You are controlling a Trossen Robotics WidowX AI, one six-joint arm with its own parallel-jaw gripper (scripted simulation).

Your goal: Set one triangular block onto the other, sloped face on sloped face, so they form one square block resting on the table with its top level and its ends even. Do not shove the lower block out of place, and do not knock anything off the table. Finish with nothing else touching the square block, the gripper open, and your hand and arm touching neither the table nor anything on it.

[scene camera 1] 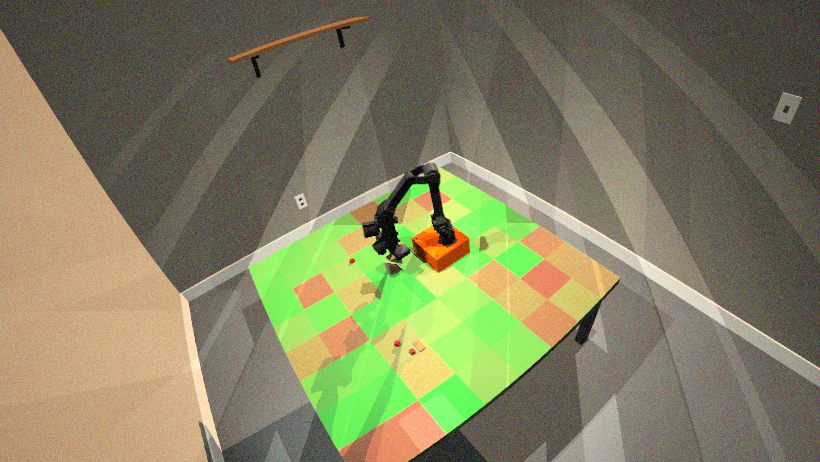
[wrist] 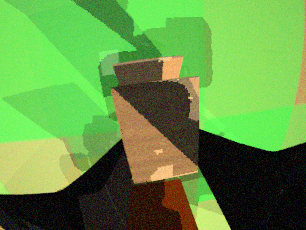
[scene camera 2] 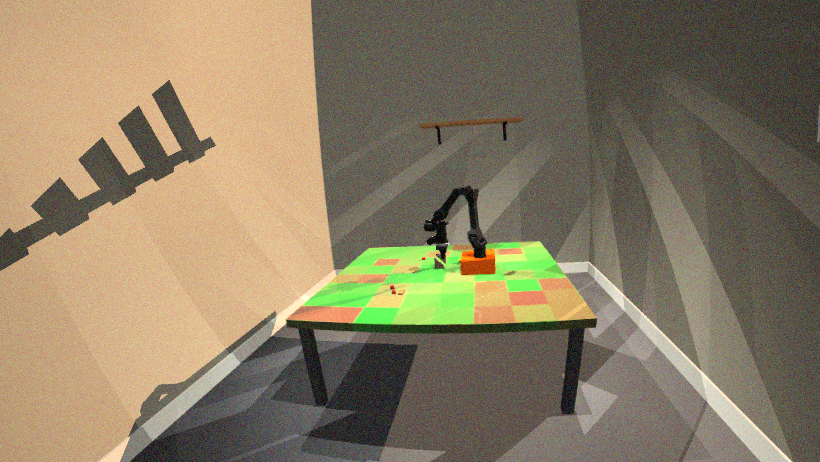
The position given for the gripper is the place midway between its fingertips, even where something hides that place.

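The gripper [wrist: 158, 137] is holding a tan triangular block [wrist: 159, 121].
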